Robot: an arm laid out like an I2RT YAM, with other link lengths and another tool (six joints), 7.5 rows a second.
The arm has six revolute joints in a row. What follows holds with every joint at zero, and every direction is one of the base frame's. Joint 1 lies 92.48 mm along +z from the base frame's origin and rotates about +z. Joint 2 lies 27 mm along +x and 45.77 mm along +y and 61.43 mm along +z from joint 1 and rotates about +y. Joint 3 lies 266.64 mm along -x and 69.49 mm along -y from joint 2 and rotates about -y. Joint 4 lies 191.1 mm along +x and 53.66 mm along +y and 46.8 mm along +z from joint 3 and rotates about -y. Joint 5 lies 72.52 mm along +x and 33.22 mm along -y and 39.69 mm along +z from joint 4 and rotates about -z. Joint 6 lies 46.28 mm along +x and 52.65 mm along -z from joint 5 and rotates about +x. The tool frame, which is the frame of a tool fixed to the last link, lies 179 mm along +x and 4 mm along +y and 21 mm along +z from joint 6; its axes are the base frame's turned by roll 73.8, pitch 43.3 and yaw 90 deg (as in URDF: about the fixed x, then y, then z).
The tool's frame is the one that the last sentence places.
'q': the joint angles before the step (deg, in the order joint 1, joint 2, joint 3, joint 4, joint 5, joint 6). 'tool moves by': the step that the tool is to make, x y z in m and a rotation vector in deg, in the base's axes. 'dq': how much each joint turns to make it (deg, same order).
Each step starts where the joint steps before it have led.
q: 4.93 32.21 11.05 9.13 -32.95 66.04
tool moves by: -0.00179 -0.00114 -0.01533 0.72 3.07 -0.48
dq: 0.08 0.39 -1.29 -0.61 0.32 1.29
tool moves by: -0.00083 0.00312 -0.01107 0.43 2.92 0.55
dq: 0.70 2.06 -0.25 -0.11 -0.04 0.85
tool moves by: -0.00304 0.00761 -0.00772 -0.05 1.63 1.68
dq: 1.80 1.79 -0.46 0.72 0.07 0.20
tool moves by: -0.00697 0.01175 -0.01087 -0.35 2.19 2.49
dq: 3.58 1.66 -0.55 0.22 1.03 0.43
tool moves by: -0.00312 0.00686 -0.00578 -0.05 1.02 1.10
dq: 2.81 1.24 -0.76 1.44 1.54 0.89
